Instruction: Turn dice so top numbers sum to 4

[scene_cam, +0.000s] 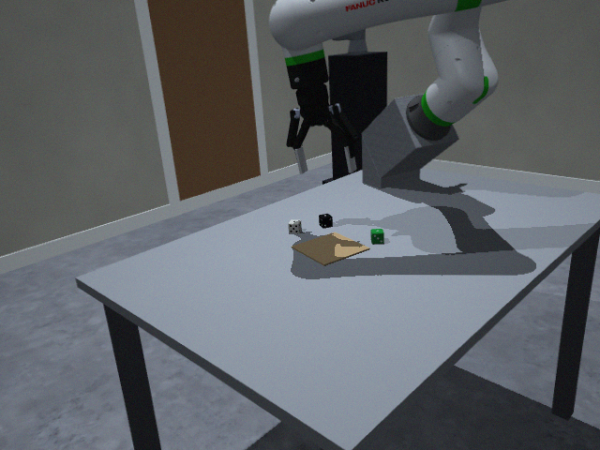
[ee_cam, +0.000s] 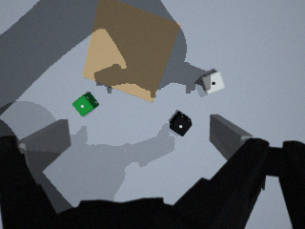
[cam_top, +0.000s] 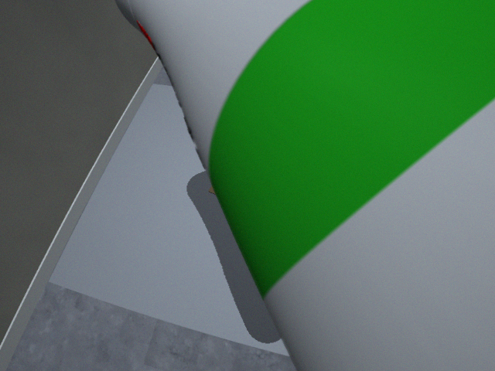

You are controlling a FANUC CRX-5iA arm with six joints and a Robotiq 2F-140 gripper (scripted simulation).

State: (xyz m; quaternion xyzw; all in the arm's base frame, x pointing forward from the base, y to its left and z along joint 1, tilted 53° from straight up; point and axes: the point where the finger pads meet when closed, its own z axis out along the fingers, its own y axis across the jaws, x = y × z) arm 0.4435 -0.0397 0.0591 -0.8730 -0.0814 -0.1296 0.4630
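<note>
Now: hand 17 cm above the black die, 6 cm to the left of it and 4 cm past it. Also, from my hand: tan mat (18 cm below, 6 cm to the left, 6 cm ahead); white die (17 cm below, 9 cm to the right, 5 cm ahead); green die (17 cm below, 13 cm to the left, 5 cm behind).
</note>
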